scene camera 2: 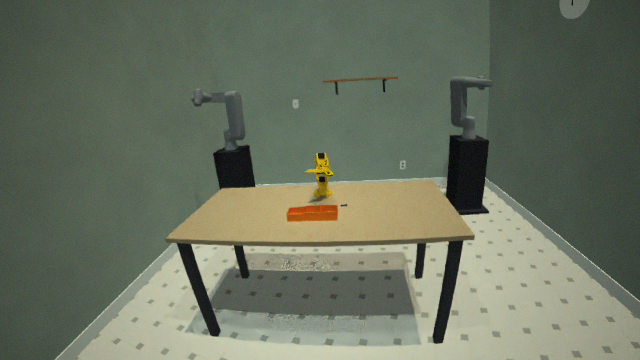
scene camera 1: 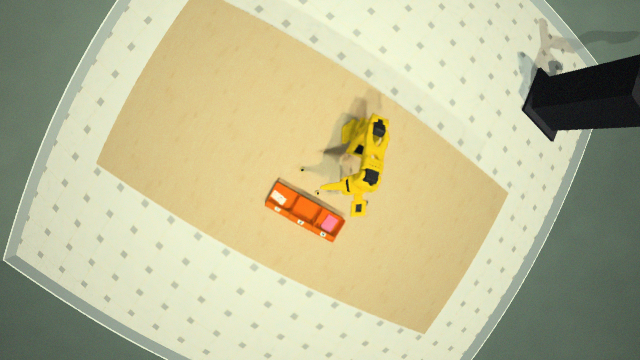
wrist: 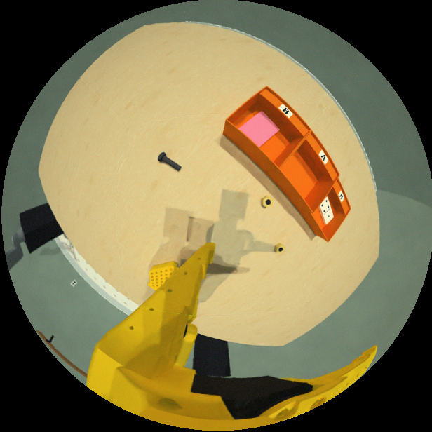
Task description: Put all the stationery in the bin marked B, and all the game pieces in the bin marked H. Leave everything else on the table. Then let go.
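Places are measured from the arm's base along level axes (x ahead, y left, z up), in centimetres.
Where they show: hand, tool point: (scene camera 2: 325,185) (scene camera 1: 350,190); arm's base, link origin: (scene camera 2: 322,195) (scene camera 1: 353,140).
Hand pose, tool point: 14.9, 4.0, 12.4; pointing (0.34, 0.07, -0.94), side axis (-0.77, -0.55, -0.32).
Things, the pixels of their top centre, and the offset from my tool point, as dx, dy, dz. Level surfaces: height alone.
- orange three-part bin tray, top centre: (scene camera 1: 305,213) (scene camera 2: 312,209) +13.4, -6.3, -7.8
- sticky-note pad, top centre: (scene camera 1: 329,223) +12.8, +2.9, -10.7
- white domino, top centre: (scene camera 1: 278,197) +13.6, -16.0, -11.0
- dark bolt, top centre: (scene camera 2: 343,204) +1.0, +9.3, -11.1
- table, surface height: dz -12.4
An orange three-part bin tray (scene camera 2: 312,215) stands on the table. A flat pink square, like a sticky-note pad (scene camera 1: 329,223) (wrist: 259,128), lies inside bin B (wrist: 250,145). A white domino (scene camera 1: 279,197) (wrist: 326,210) lies inside bin H (wrist: 320,230). My yellow gripper (wrist: 294,296) is open and empty, its jaws spread wide. It hangs above the table, beside the tray on the arm's side and apart from it. In the wrist view the fixed jaw's tip is in the middle and the moving jaw is at the lower right.
A dark bolt (scene camera 2: 343,205) (wrist: 169,162) lies on the table (scene camera 1: 200,125) (scene camera 2: 390,220) (wrist: 125,90). Two small brass-coloured nuts lie near the tray: one nut (scene camera 1: 317,192) (wrist: 267,202) is closer, the other nut (scene camera 1: 302,169) (wrist: 280,248) farther off. Bin A is the middle compartment.
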